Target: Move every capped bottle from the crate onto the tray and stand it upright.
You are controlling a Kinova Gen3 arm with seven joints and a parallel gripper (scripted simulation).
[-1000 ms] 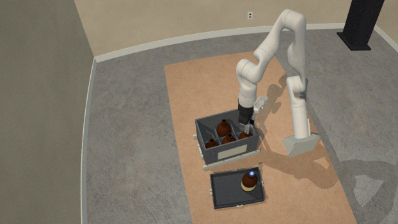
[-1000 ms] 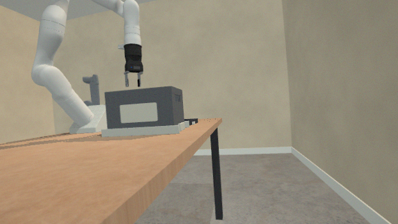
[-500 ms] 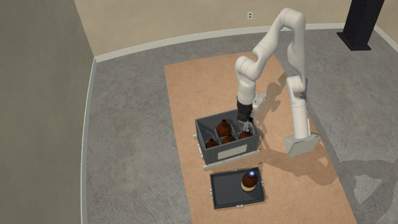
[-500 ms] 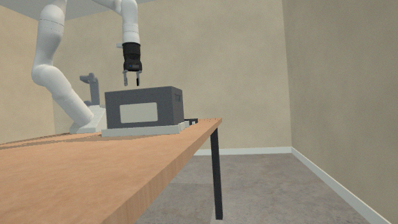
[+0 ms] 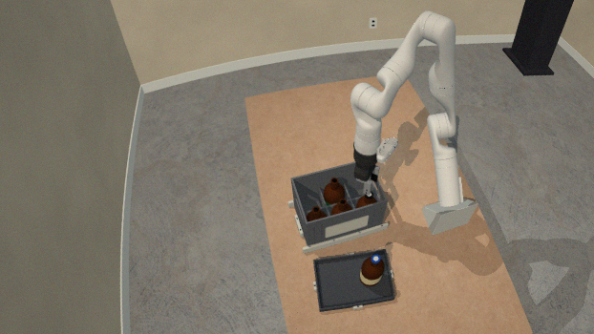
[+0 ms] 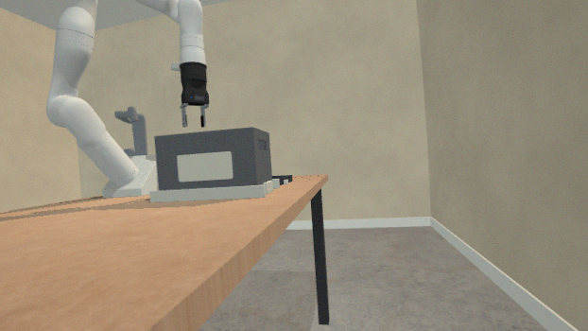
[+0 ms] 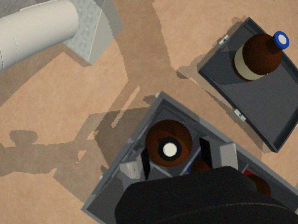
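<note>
The crate is 9 cm ahead of my hand, 3 cm to the right of it and 14 cm below it. The rest, counted from my hand: dark tray: 8 cm ahead, 23 cm to the left, 21 cm below.
</note>
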